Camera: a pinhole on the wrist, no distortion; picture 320 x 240 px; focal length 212.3 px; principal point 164.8 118.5 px. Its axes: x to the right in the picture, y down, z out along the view. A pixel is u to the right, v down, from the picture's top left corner.
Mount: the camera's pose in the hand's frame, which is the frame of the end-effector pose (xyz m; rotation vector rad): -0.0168 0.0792 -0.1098 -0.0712 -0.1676 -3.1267
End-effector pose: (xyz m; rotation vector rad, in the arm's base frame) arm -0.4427 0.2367 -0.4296 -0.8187 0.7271 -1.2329
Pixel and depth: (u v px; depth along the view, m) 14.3 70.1 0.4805
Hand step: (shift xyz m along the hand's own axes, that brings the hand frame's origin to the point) 0.3437 0.2420 0.3401
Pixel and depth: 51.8 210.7 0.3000
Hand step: 0.1577 -0.0171 0.1947
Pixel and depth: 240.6 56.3 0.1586
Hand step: -0.0668 0.1420 0.0454
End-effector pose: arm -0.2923 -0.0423 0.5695 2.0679 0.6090 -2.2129
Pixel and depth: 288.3 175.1 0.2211
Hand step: -0.1347 0.0433 0.1220
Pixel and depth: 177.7 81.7 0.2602
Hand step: -0.0215 0.1518 0.1446
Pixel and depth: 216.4 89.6 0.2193
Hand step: -0.0606 0.1320 0.1073
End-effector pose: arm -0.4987 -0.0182 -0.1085 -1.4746 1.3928 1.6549
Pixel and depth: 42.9 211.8 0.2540
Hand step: 0.1416 -0.0035 0.1477
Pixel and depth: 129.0 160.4 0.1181
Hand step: 0.0087 0.0688 0.0091
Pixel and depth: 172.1 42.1 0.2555
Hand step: -0.0152 0.1979 0.1346
